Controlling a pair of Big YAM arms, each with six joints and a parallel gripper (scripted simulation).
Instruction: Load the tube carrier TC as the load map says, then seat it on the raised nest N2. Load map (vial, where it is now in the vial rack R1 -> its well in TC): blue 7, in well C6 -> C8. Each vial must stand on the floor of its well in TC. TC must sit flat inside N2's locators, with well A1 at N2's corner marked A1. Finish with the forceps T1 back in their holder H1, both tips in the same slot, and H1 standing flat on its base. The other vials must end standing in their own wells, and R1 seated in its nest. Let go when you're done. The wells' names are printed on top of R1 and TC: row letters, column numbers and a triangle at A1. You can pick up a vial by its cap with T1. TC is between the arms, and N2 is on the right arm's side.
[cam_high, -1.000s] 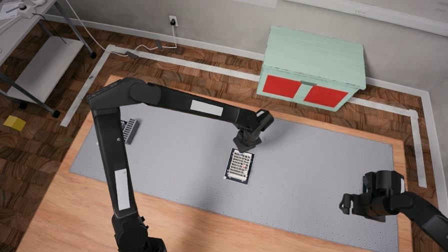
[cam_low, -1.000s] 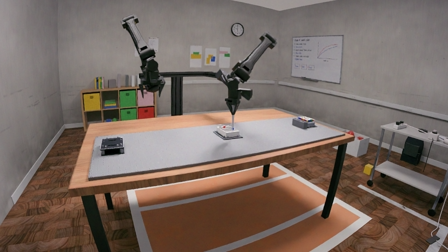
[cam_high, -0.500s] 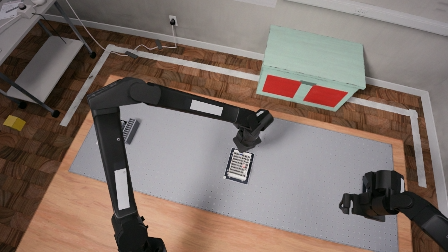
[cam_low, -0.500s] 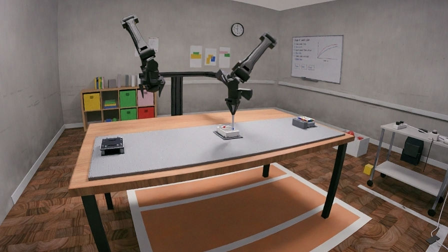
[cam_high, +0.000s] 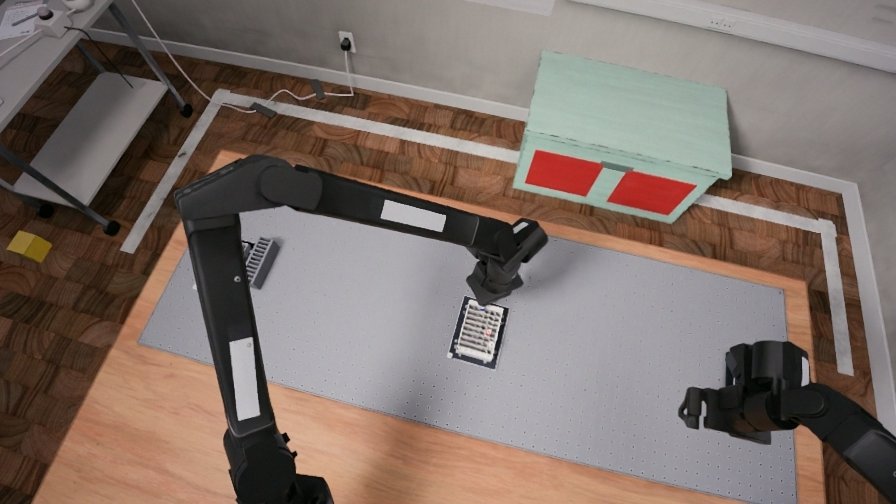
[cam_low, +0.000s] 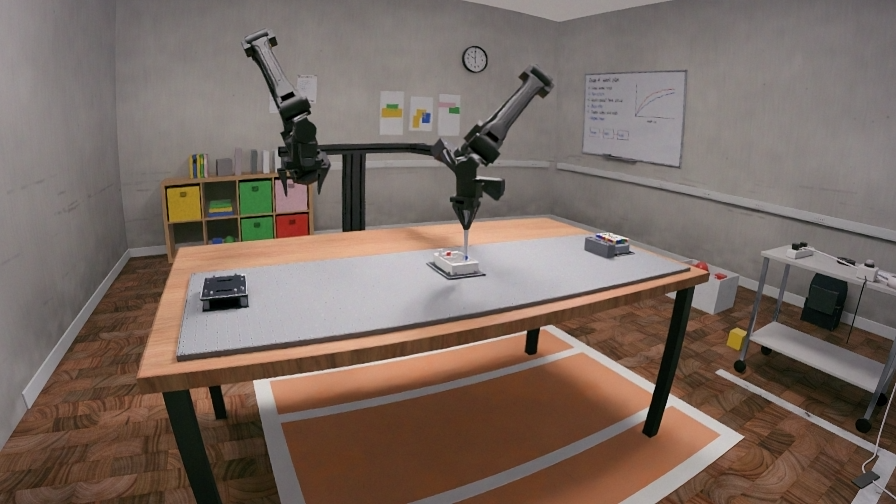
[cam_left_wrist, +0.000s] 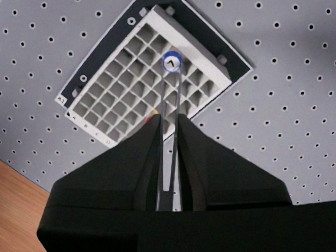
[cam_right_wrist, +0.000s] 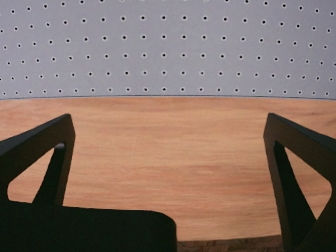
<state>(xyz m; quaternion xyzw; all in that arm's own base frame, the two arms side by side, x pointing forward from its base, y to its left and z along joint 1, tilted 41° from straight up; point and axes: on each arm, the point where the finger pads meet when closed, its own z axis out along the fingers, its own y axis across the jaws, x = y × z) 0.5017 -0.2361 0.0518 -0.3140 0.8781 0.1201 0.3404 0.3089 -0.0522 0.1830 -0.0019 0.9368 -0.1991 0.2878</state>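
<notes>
Right now the forceps T1 is 30 mm below my left hand. From my left hand the other things lie so: dark nest N2: 680 mm to the right, 110 mm below, 10 mm ahead; white tube carrier TC: 120 mm below, 50 mm behind, 10 mm to the right; grey slotted holder H1: 580 mm to the left, 130 mm below, 50 mm behind.
</notes>
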